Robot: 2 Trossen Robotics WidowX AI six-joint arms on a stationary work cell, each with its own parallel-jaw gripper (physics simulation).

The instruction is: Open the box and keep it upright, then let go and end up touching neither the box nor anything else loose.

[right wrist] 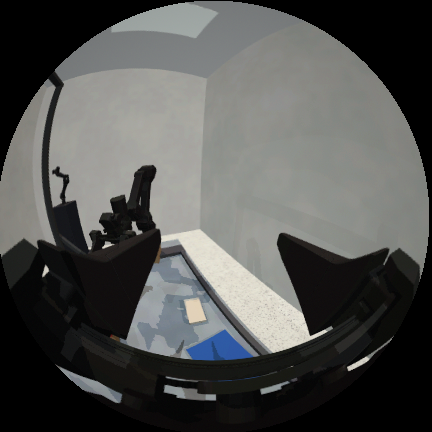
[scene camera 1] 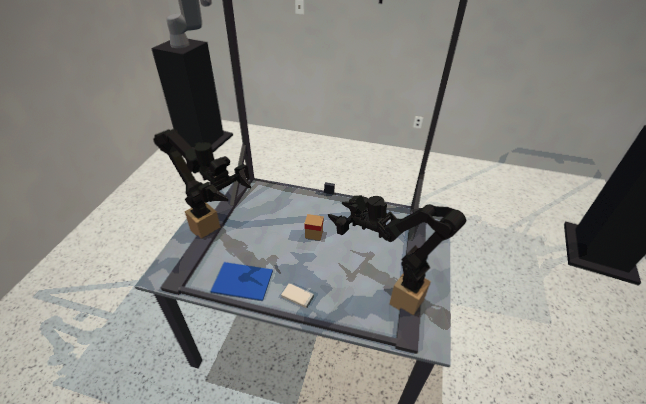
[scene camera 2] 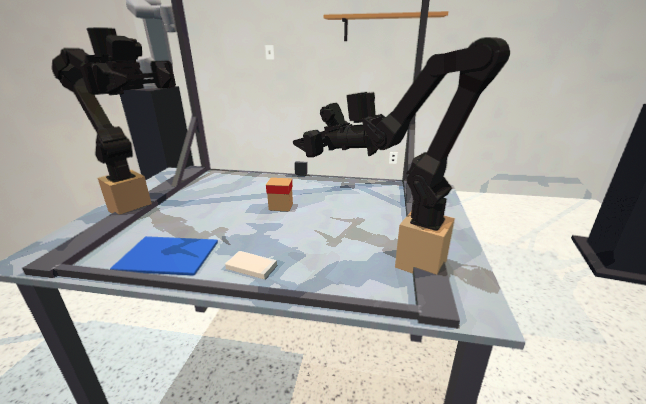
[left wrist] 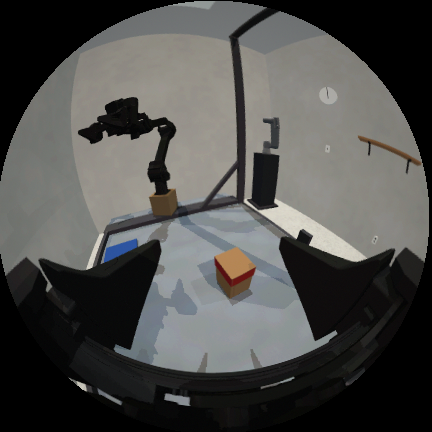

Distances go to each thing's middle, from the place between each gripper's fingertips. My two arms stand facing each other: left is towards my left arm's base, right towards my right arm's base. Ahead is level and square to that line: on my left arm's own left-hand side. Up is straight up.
Labels:
I see the flat blue panel (scene camera 2: 158, 255) 430 mm below my right hand, 50 mm ahead of it and 20 mm to the right of it. The rest, counted from my right hand: cream block (scene camera 2: 257, 266): 430 mm below, 210 mm to the left, 20 mm ahead.
Right now my left hand is 260 mm short of the cream block, 40 mm to the left of it and 250 mm above it. Also, from my left hand: flat blue panel: 290 mm ahead, 270 mm to the right, 260 mm below.

